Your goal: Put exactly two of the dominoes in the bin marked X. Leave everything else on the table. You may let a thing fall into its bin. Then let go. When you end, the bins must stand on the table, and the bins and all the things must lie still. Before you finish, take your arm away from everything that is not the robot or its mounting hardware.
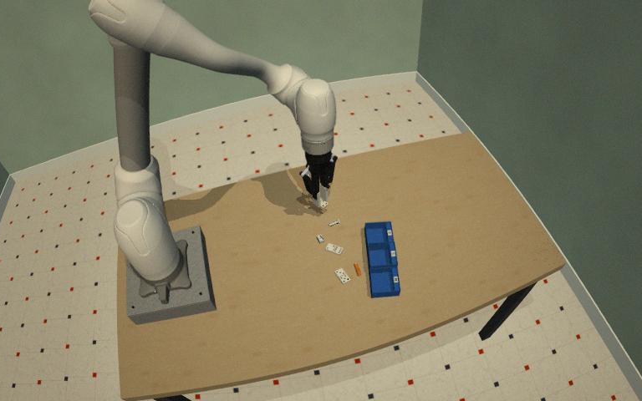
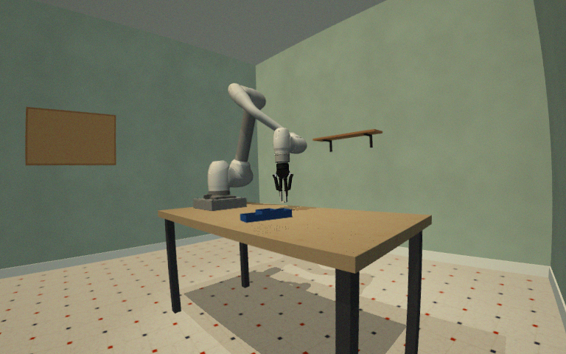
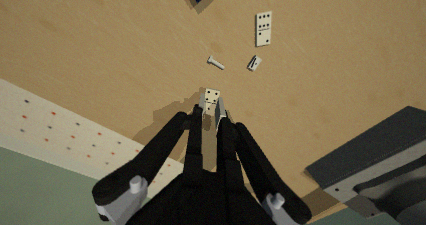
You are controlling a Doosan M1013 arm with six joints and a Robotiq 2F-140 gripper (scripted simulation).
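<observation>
My hand is 240 mm to the left of the blue bin, 120 mm short of it and 70 mm above it. Round my hand: white domino: 30 mm below; then grey screw: 80 mm below, 60 mm to the right, 30 mm ahead; then orange stick: 250 mm to the right, 80 mm below, 40 mm ahead.
</observation>
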